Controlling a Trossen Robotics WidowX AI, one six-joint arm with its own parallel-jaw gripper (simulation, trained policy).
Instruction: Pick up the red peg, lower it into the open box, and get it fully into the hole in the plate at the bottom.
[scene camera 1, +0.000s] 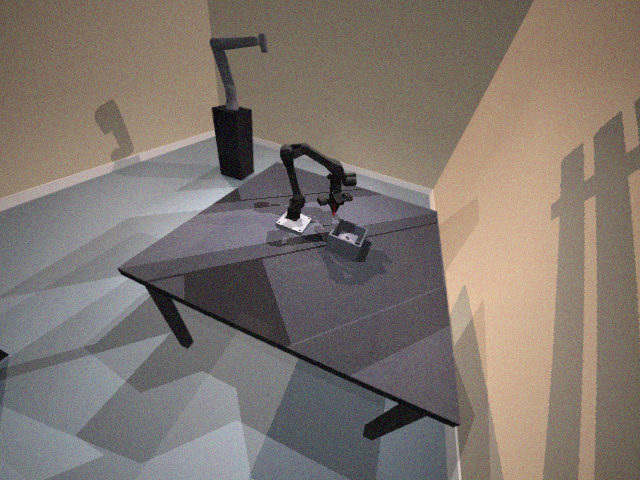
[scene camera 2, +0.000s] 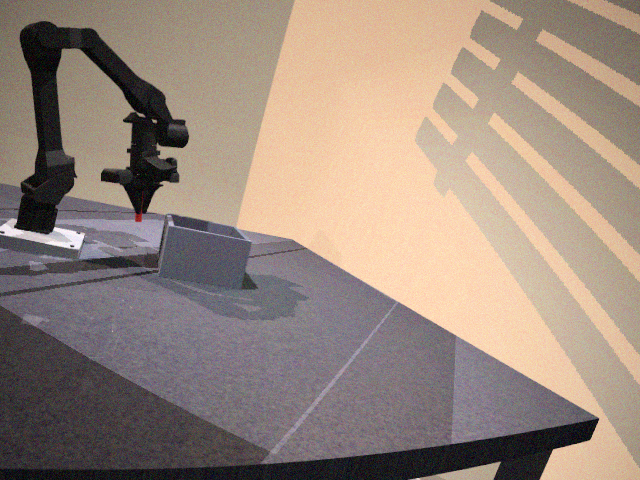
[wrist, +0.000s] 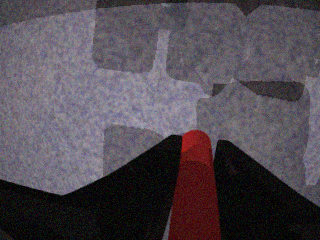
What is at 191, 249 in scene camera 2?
A grey box.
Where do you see the gripper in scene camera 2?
140, 213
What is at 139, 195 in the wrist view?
The gripper.
